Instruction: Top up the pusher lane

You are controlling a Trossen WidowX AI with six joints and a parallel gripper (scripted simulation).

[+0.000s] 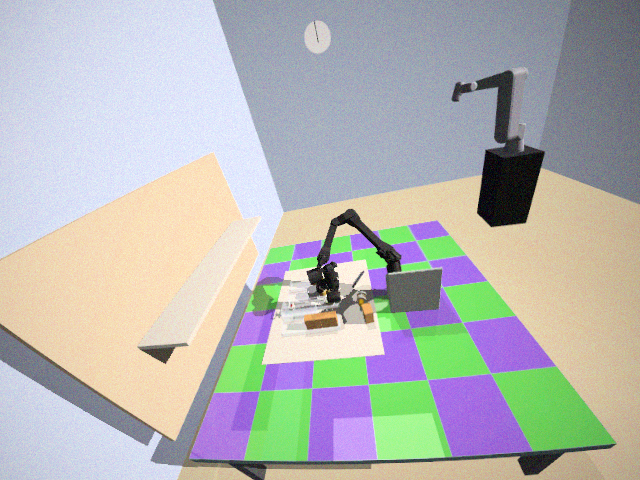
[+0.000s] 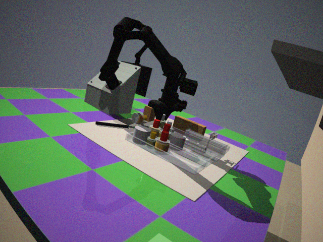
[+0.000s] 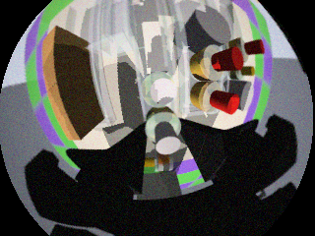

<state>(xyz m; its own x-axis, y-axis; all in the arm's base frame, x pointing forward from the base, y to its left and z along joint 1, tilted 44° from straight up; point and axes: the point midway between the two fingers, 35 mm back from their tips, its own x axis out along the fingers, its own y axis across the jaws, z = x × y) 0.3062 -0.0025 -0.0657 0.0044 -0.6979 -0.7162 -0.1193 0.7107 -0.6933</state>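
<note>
Now: gripper tip 8 cm short of the white mat, 5 cm above it and 1 cm to the left of it. The rest, counted from my gripper tip: small block 15 cm behind, 10 cm to the left, 1 cm below; black pen 17 cm to the right, 11 cm behind, 4 cm below.
</note>
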